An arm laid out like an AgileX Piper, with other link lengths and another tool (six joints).
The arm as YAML. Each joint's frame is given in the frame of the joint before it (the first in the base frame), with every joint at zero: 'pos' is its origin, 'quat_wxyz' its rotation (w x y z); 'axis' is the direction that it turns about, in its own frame. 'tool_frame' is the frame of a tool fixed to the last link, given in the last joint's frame.
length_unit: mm
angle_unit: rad
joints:
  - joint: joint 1
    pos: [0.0, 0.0, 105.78]
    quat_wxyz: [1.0, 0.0, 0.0, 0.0]
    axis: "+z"
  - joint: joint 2
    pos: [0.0, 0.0, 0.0]
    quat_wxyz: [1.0, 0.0, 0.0, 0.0]
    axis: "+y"
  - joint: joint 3
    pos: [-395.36, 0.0, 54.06]
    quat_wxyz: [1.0, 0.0, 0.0, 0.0]
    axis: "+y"
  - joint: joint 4
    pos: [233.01, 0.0, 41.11]
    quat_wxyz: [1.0, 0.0, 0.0, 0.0]
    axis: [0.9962, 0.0, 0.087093]
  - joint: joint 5
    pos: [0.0, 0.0, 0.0]
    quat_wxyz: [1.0, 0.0, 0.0, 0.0]
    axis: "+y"
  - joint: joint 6
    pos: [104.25, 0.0, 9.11]
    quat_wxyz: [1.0, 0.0, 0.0, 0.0]
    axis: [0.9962, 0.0, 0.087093]
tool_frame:
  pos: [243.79, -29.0, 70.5]
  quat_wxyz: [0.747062, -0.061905, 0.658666, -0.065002]
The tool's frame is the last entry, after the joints.
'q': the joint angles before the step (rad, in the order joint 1, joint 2, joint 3, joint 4, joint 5, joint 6). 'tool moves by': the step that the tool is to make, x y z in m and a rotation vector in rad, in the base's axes. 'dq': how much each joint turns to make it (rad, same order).
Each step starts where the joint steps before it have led.
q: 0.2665 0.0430 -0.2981 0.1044 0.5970 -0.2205
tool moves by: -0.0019 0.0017 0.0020 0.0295 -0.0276 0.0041
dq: -0.0001 -0.0292 0.0235 0.0214 -0.0289 -0.0001
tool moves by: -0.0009 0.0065 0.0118 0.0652 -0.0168 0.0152
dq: 0.0003 0.0004 0.0020 0.0596 -0.0363 0.0005
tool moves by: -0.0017 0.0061 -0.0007 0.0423 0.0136 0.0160
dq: -0.0001 -0.0002 0.0019 0.0474 0.0003 -0.0002
